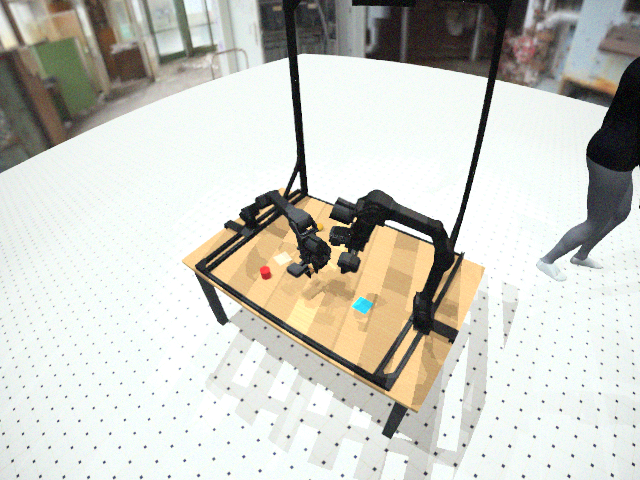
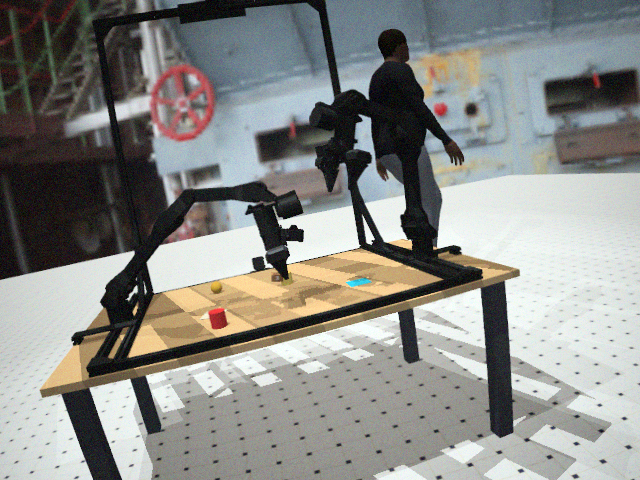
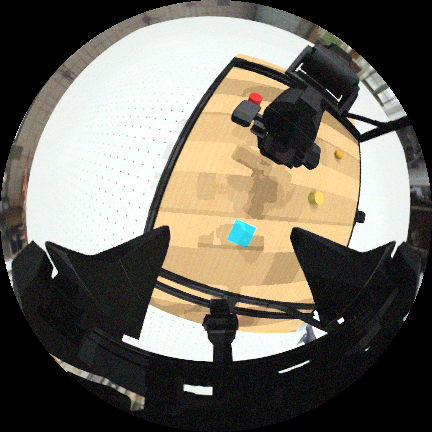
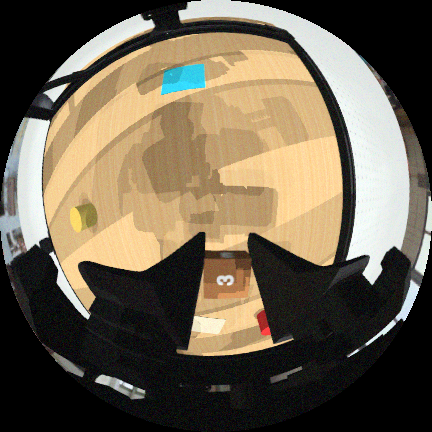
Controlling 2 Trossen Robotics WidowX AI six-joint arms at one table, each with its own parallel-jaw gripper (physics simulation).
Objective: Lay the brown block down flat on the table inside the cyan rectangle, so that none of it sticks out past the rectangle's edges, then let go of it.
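Where they show: left gripper, between the fingertips: (image 2: pixel 339 191) (image 3: pixel 233 232); right gripper, between the fingertips: (image 1: pixel 313 275) (image 2: pixel 286 277) (image 4: pixel 226 237); left arm's base, origin of its link: (image 1: pixel 422 324) (image 2: pixel 424 257) (image 3: pixel 219 305); right arm's base, origin of its link: (image 1: pixel 251 225) (image 2: pixel 121 321).
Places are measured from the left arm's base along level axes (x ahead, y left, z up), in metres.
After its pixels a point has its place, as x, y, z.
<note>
My right gripper (image 4: pixel 226 237) {0.447, -0.094, 0.051} (image 1: pixel 310 271) {0.447, -0.094, 0.051} (image 2: pixel 284 272) {0.447, -0.094, 0.051} is shut on the brown block (image 4: pixel 226 275) {0.465, -0.104, 0.068} (image 2: pixel 275 276) {0.481, -0.094, 0.065}, which shows a white "3". It holds the block low over the middle of the wooden table (image 1: pixel 328 329) {0.335, 0.089, -0.019}. The cyan rectangle (image 1: pixel 362 305) {0.238, -0.050, -0.018} (image 2: pixel 358 282) {0.240, -0.048, -0.018} (image 3: pixel 241 233) {0.237, -0.052, -0.018} (image 4: pixel 183 78) {0.243, -0.052, -0.018} lies flat on the table, well away from the block and nearer the left arm's base. Nothing lies on it. My left gripper (image 3: pixel 233 232) {0.294, 0.007, 0.262} (image 1: pixel 349 263) {0.294, 0.007, 0.262} (image 2: pixel 330 181) is open and empty, high above the table between the block and the rectangle.
A red cylinder (image 1: pixel 265 272) {0.656, -0.084, 0.023} (image 2: pixel 218 318) {0.671, -0.078, 0.008} (image 3: pixel 254 97) {0.659, -0.094, 0.023} and a cream patch (image 1: pixel 282 258) {0.638, -0.217, -0.018} (image 4: pixel 207 324) {0.635, -0.212, -0.018} lie behind my right gripper. A yellow cylinder (image 3: pixel 315 198) {0.344, -0.272, 0.020} (image 4: pixel 82 217) {0.354, -0.269, 0.015} and a yellow ball (image 2: pixel 216 287) {0.539, -0.431, 0.005} (image 3: pixel 339 153) {0.529, -0.437, 0.015} lie to the side. A black frame (image 1: pixel 290 329) {0.464, 0.138, 0.001} borders the table.
</note>
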